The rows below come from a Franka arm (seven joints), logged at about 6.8 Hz.
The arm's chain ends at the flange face. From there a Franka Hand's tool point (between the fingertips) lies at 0.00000 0.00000 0.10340 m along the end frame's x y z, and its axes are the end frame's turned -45 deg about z.
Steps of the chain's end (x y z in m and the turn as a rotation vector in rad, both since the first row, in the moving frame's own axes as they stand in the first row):
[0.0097 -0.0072 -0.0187 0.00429 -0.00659 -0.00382]
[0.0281 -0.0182 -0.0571 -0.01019 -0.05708 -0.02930]
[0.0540 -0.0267 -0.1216 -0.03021 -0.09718 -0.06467]
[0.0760 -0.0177 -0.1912 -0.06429 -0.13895 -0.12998]
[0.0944 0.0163 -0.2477 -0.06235 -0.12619 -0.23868]
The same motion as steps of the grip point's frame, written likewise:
[0.0118 0.0010 -0.0187 0.00769 -0.00163 -0.00382]
[0.0278 0.0036 -0.0573 0.03316 -0.04757 -0.02930]
[0.0476 0.0147 -0.1221 0.04735 -0.09008 -0.06467]
[0.0511 0.0368 -0.1924 0.05279 -0.14371 -0.12998]
[0.0411 0.0753 -0.2487 0.04514 -0.13332 -0.23868]

